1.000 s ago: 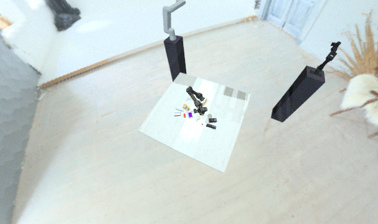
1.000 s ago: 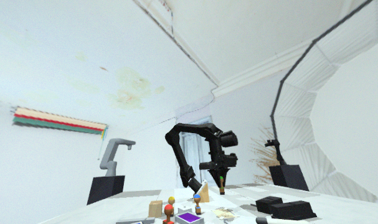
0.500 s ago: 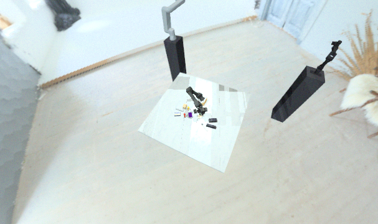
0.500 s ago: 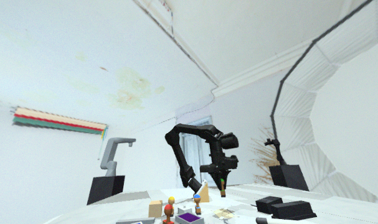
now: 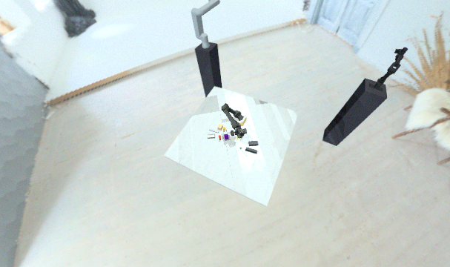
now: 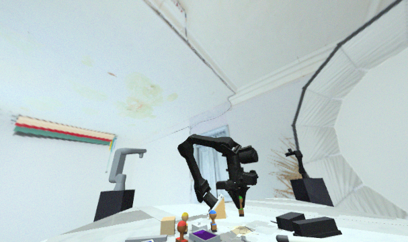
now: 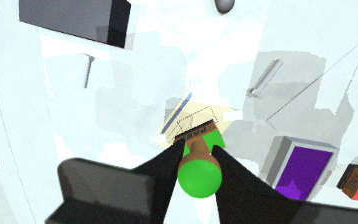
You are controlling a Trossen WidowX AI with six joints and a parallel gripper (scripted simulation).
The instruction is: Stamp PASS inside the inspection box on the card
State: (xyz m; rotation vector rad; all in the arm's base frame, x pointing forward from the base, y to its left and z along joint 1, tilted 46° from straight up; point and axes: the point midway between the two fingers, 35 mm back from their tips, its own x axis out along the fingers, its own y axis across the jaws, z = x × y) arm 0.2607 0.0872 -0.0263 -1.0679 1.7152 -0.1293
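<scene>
Right now the cream card is 7 cm below my gripper tip, 1 cm to the right of it and 1 cm behind it. The rest, counted from my gripper tip: blue-knobbed stamp (11 cm to the right, 5 cm below, 4 cm behind); then green-knobbed stamp (right at my gripper tip); then purple ink pad (15 cm to the right, 7 cm below, 5 cm ahead).
</scene>
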